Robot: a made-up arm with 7 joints.
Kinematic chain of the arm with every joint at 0, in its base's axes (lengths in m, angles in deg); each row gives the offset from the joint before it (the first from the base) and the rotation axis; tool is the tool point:
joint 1: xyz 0 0 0 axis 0 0.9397 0.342
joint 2: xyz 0 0 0 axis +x
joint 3: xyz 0 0 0 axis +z
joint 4: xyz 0.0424 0 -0.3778 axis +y
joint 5: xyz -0.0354 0 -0.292 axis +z
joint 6: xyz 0 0 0 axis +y
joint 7: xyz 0 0 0 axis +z
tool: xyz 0 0 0
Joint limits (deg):
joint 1: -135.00..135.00
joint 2: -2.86..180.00
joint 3: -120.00..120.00
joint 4: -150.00..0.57
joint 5: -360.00..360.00
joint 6: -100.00..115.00
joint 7: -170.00..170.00
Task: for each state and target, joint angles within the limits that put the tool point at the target. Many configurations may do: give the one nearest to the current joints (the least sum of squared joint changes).
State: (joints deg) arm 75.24 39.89 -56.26 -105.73 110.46 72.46 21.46
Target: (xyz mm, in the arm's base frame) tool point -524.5 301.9 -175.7
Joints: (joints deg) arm 78.48 61.59 -52.93 -55.37 110.46 72.46 21.46
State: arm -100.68 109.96 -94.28 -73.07 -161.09 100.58 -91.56
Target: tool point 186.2 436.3 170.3
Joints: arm -100.40 130.25 -93.91 -97.42 -161.09 100.58 -91.56
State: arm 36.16 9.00 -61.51 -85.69 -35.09 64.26 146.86
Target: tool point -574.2 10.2 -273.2
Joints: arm 72.55 34.78 -72.48 -52.48 -35.09 64.26 146.86
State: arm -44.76 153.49 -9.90 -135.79 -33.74 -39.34 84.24
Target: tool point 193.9 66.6 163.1
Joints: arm -13.31 152.29 -4.89 -149.89 -33.74 -39.34 84.24
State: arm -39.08 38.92 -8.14 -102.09 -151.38 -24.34 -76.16
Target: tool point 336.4 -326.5 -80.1
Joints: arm -48.40 -2.67 -41.38 -104.56 -151.38 -24.34 -76.16
